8 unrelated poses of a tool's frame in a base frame.
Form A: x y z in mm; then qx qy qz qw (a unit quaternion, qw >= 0).
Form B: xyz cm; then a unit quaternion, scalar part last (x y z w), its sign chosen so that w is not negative. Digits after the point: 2 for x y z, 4 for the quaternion.
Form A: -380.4 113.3 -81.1 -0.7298 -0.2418 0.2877 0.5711
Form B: -38.04 11.33 -8.11 -0.7298 -0.2418 0.2877 0.5711
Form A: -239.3 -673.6 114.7 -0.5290 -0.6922 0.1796 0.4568
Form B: -23.93 -67.36 11.47 -0.5290 -0.6922 0.1796 0.4568
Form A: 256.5 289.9 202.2 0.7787 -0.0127 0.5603 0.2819
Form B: 25.65 28.99 20.22 0.7787 -0.0127 0.5603 0.2819
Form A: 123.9 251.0 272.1 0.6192 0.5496 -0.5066 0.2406
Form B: 12.39 25.10 27.21 0.6192 0.5496 -0.5066 0.2406
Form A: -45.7 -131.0 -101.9 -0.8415 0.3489 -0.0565 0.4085
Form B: -4.57 -13.10 -10.19 -0.8415 0.3489 -0.0565 0.4085
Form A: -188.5 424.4 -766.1 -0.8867 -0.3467 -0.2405 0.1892
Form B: -18.85 42.44 -76.61 -0.8867 -0.3467 -0.2405 0.1892
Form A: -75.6 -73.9 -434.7 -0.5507 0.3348 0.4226 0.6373
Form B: -7.56 -7.39 -43.47 -0.5507 0.3348 0.4226 0.6373
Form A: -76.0 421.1 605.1 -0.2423 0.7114 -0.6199 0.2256
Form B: -7.60 42.11 60.51 -0.2423 0.7114 -0.6199 0.2256
